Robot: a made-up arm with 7 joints. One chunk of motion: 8 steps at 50 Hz.
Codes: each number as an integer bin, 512 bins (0 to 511) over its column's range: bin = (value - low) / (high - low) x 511, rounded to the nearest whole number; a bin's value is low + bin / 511 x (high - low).
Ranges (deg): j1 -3..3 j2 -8..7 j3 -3..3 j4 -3..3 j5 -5..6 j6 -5..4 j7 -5..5
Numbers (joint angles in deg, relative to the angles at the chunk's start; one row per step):
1: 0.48 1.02 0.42 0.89 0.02 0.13 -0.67
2: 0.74 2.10 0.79 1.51 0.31 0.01 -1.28
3: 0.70 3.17 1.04 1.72 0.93 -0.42 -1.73
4: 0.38 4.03 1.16 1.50 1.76 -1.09 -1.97
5: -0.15 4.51 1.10 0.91 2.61 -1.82 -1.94
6: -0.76 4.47 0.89 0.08 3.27 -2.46 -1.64
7: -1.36 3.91 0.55 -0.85 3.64 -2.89 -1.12
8: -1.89 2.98 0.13 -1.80 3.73 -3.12 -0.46
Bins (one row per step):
1: 296 307 291 331 233 291 221
2: 319 344 323 384 247 284 190
3: 315 381 344 402 275 260 167
4: 288 410 354 383 314 222 155
5: 243 426 349 333 354 181 156
6: 191 425 331 262 384 144 172
7: 140 406 302 183 401 120 198
8: 95 374 267 102 406 107 232

